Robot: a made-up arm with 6 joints.
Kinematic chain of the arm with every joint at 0, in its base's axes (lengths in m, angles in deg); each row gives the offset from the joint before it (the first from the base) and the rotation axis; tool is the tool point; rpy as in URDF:
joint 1: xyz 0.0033 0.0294 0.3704 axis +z
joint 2: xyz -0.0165 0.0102 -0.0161 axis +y
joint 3: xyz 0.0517 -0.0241 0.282 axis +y
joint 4: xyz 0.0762 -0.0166 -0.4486 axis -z
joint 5: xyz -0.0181 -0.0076 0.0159 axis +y
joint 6: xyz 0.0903 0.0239 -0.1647 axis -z
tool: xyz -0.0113 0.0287 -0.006 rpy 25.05 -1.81 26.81
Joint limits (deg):
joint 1: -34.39..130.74
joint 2: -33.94..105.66
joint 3: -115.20..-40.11
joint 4: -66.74..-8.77
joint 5: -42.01..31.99
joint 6: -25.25..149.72
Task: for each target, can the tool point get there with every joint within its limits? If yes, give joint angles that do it. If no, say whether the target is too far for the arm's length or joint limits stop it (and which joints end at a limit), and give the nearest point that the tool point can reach.
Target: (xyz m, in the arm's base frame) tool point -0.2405 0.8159 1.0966
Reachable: no: too far | nearest point -0.1858 0.6396 0.9335 | short by 0.246 m
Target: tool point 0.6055 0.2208 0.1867
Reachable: yes | joints 13.72 27.37 -64.62 -21.08 -2.54 27.30
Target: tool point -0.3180 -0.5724 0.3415
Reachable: no: joint limits stop it (at a limit: joint 2, joint 3, joint 5) | nearest point -0.1456 -0.2496 -0.0393 | short by 0.528 m
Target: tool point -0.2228 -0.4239 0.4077
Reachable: no: joint limits stop it (at a limit: joint 2, joint 3, joint 5, joint 6) | nearest point -0.1367 -0.2513 -0.0373 | short by 0.485 m
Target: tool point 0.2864 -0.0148 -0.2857
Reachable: yes | joints -20.30 84.41 -74.86 -40.09 1.16 52.96
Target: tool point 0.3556 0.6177 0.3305
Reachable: yes | joints 58.19 20.11 -78.67 -39.50 13.81 -10.20
